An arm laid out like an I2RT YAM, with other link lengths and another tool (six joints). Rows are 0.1 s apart.
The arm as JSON. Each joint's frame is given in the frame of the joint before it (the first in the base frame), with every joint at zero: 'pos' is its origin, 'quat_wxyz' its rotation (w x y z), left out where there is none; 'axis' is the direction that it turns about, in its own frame. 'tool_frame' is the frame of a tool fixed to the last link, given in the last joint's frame.
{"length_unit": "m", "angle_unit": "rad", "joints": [
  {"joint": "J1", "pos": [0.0, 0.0, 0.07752], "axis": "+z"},
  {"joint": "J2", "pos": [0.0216, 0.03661, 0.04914], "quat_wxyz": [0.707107, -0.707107, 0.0, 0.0], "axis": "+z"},
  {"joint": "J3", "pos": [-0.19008, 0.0, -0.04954], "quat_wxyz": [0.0, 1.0, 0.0, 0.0], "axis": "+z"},
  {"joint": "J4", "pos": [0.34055, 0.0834, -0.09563], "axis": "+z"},
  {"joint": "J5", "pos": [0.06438, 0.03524, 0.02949], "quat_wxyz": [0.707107, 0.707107, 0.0, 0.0], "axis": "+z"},
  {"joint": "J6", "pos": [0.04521, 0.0, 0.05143], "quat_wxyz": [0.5, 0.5, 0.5, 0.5], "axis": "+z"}
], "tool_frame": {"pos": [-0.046, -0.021, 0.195], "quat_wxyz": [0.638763, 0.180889, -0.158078, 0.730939]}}
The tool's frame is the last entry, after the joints.
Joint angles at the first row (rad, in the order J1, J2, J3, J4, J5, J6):
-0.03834, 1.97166, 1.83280, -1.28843, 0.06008, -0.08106
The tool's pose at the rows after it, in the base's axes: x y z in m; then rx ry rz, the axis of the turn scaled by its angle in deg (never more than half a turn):
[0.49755, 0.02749, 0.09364, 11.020, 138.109, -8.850]
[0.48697, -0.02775, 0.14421, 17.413, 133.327, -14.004]
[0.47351, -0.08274, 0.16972, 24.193, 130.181, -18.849]
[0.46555, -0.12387, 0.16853, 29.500, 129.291, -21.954]
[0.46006, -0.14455, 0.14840, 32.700, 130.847, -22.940]
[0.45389, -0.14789, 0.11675, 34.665, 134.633, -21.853]
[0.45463, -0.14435, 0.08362, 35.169, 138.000, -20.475]
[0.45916, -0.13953, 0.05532, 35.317, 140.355, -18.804]
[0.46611, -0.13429, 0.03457, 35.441, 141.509, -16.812]
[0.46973, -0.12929, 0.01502, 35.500, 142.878, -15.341]
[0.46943, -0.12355, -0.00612, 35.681, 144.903, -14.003]
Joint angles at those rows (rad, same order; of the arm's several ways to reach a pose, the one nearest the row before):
-0.11196, 1.86869, 1.86985, -1.33385, 0.07381, -0.08068
-0.21152, 1.76412, 1.88542, -1.37922, 0.10586, -0.08068
-0.31833, 1.70845, 1.89118, -1.39868, 0.12837, -0.08106
-0.39998, 1.70844, 1.88699, -1.39183, 0.13828, -0.08107
-0.44423, 1.73096, 1.86066, -1.37847, 0.13828, -0.08106
-0.46292, 1.76987, 1.82633, -1.37617, 0.12531, -0.08107
-0.46062, 1.82443, 1.80156, -1.35636, 0.11539, -0.08067
-0.45491, 1.88317, 1.79276, -1.33040, 0.10052, -0.08068
-0.44994, 1.93273, 1.79273, -1.30255, 0.07840, -0.08068
-0.44462, 1.97775, 1.79234, -1.28194, 0.06390, -0.08069
-0.43965, 2.02582, 1.79273, -1.27051, 0.05284, -0.08069

